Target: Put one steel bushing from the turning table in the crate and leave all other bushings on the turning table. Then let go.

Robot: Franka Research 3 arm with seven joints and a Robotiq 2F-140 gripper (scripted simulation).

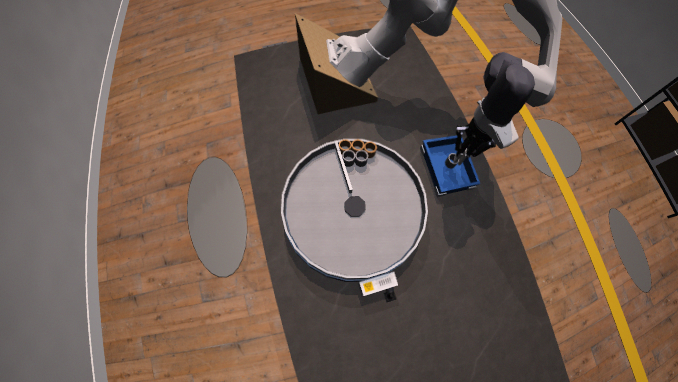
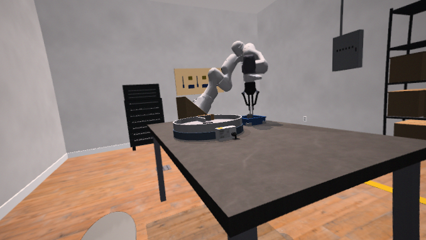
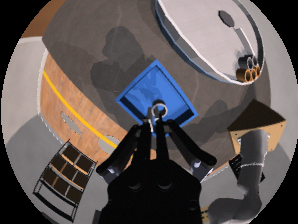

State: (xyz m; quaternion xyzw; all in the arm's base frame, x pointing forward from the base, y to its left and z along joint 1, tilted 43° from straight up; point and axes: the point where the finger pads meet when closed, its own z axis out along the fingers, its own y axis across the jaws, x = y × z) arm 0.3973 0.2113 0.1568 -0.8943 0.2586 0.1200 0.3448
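Now: the blue crate 70 mm below my hand, 10 mm to the right of it and 10 mm behind it. The rest, counted from my hand: round turning table (370 mm to the right, 60 mm ahead, 40 mm below).
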